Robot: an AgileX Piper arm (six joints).
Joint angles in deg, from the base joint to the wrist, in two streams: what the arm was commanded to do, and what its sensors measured. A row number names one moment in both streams.
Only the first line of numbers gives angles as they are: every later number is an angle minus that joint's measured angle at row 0.
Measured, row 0: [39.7 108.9 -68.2 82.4 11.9 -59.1]
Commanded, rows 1 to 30: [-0.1 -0.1 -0.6 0.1 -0.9 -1.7]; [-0.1 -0.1 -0.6 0.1 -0.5 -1.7]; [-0.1 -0.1 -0.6 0.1 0.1 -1.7]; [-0.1 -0.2 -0.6 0.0 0.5 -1.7]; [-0.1 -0.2 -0.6 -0.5 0.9 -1.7]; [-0.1 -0.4 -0.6 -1.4 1.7 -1.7]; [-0.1 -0.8 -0.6 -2.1 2.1 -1.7]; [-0.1 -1.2 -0.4 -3.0 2.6 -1.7]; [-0.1 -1.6 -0.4 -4.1 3.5 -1.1]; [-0.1 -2.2 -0.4 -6.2 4.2 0.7]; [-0.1 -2.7 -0.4 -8.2 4.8 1.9]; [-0.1 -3.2 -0.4 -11.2 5.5 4.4]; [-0.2 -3.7 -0.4 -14.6 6.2 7.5]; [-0.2 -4.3 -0.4 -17.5 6.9 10.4]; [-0.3 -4.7 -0.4 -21.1 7.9 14.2]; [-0.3 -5.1 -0.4 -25.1 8.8 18.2]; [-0.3 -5.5 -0.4 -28.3 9.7 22.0]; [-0.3 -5.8 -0.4 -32.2 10.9 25.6]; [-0.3 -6.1 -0.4 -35.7 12.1 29.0]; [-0.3 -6.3 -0.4 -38.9 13.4 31.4]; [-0.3 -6.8 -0.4 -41.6 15.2 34.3]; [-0.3 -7.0 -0.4 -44.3 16.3 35.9]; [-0.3 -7.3 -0.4 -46.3 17.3 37.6]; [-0.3 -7.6 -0.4 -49.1 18.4 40.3]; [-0.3 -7.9 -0.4 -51.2 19.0 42.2]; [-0.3 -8.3 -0.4 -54.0 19.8 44.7]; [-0.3 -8.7 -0.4 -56.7 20.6 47.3]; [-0.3 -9.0 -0.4 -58.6 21.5 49.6]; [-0.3 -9.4 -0.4 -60.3 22.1 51.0]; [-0.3 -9.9 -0.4 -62.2 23.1 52.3]
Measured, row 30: [-0.1 -8.0 -0.1 -53.5 18.4 45.3]
